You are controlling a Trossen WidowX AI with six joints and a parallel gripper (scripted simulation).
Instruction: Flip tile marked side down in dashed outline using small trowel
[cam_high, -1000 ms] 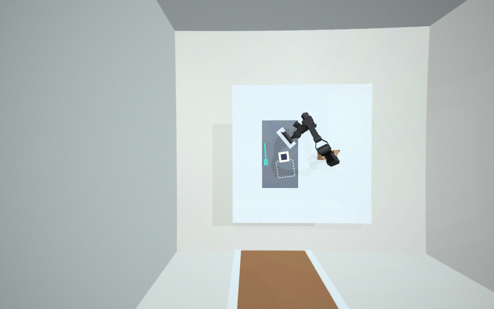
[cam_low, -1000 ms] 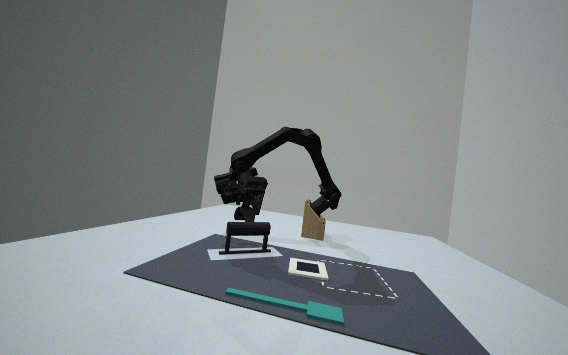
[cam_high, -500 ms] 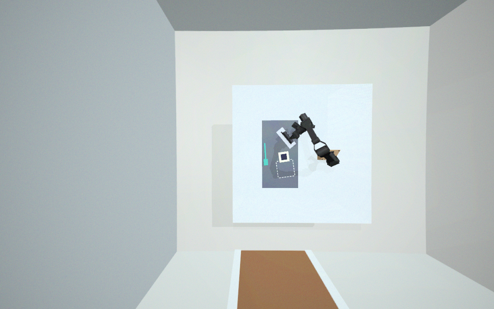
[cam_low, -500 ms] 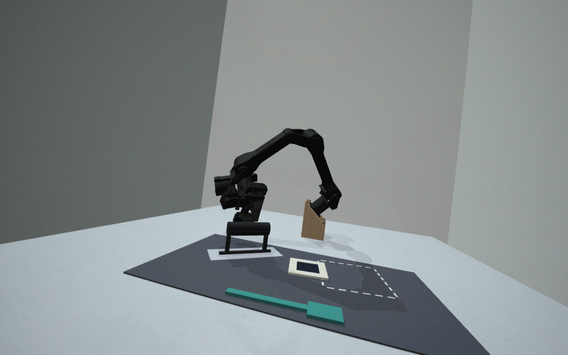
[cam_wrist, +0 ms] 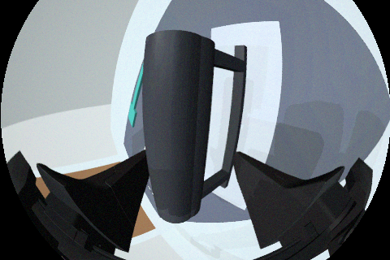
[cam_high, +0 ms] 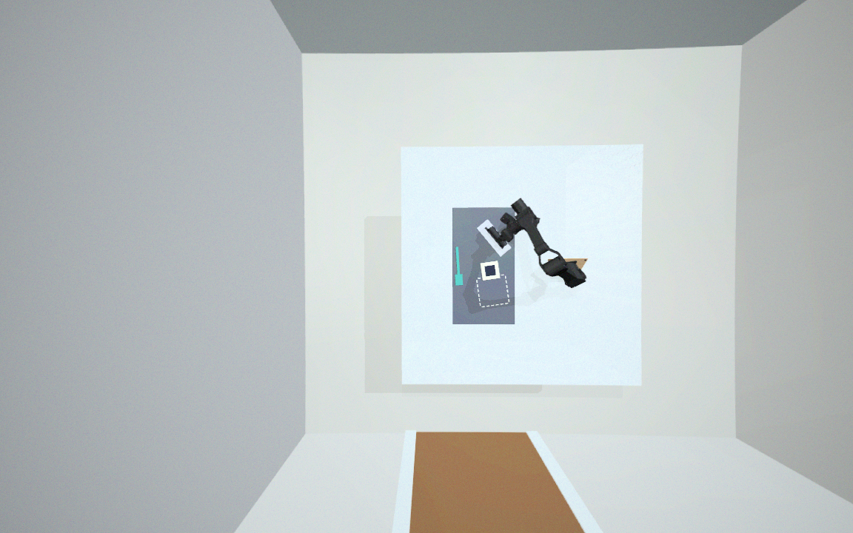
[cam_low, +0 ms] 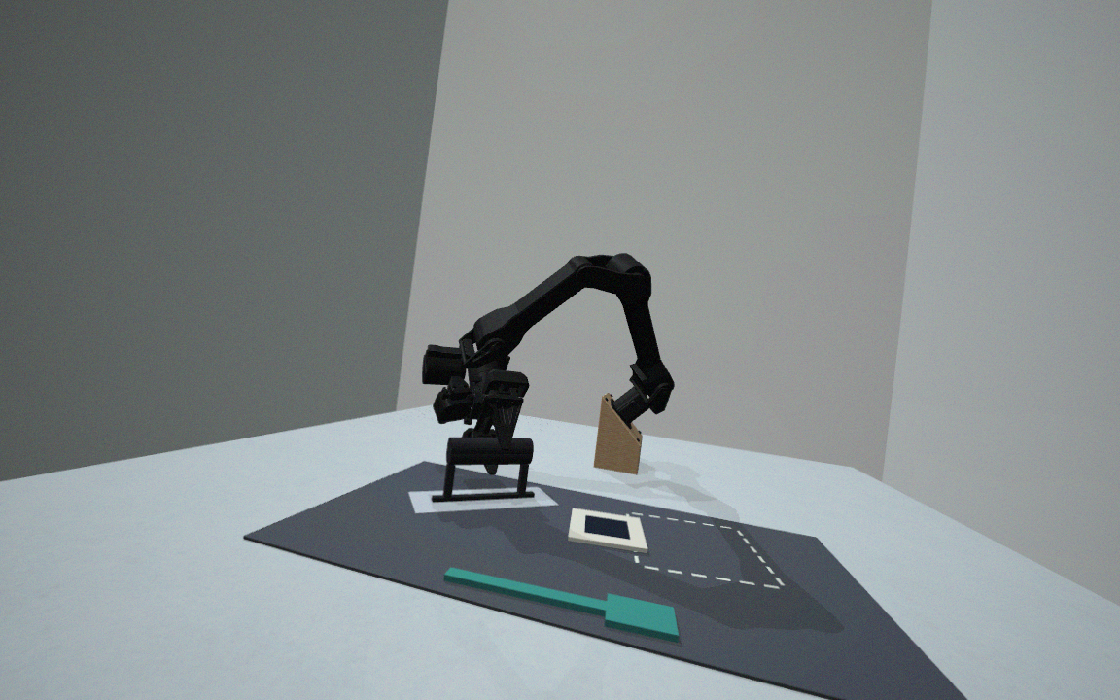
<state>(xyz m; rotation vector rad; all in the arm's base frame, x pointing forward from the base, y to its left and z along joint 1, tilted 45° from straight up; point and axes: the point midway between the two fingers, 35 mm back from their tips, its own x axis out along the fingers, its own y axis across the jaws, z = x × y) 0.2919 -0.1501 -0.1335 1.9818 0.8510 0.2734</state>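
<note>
Right now my gripper tip is 8 cm short of the dark mat, 13 cm to the right of it and 7 cm above it. Also, from my gripper tip: teal trowel: 22 cm ahead, 13 cm to the left, 5 cm below; then cream tile: 5 cm ahead, 16 cm to the left, 5 cm below.
</note>
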